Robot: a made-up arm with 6 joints. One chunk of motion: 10 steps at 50 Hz.
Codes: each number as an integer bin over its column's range. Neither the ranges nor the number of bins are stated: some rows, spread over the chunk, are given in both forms.
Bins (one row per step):
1: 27 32 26 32 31 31
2: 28 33 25 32 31 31
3: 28 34 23 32 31 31
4: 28 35 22 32 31 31
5: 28 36 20 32 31 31
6: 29 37 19 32 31 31
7: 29 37 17 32 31 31
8: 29 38 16 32 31 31
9: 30 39 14 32 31 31
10: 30 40 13 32 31 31
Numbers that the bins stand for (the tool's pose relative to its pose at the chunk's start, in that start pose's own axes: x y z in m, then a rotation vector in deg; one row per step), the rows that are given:
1: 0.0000 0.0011 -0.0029 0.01 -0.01 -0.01
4: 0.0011 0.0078 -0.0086 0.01 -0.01 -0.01
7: 0.0022 0.0122 -0.0157 0.01 -0.01 -0.01
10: 0.0033 0.0189 -0.0214 0.01 -0.01 -0.01
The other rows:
2: 0.0011 0.0033 -0.0043 0.01 -0.01 -0.01
3: 0.0011 0.0056 -0.0071 0.01 -0.01 -0.01
5: 0.0011 0.0100 -0.0114 0.01 -0.01 -0.01
6: 0.0022 0.0122 -0.0129 0.01 -0.01 -0.01
8: 0.0022 0.0144 -0.0171 0.01 -0.01 -0.01
9: 0.0033 0.0167 -0.0200 0.01 -0.01 -0.01

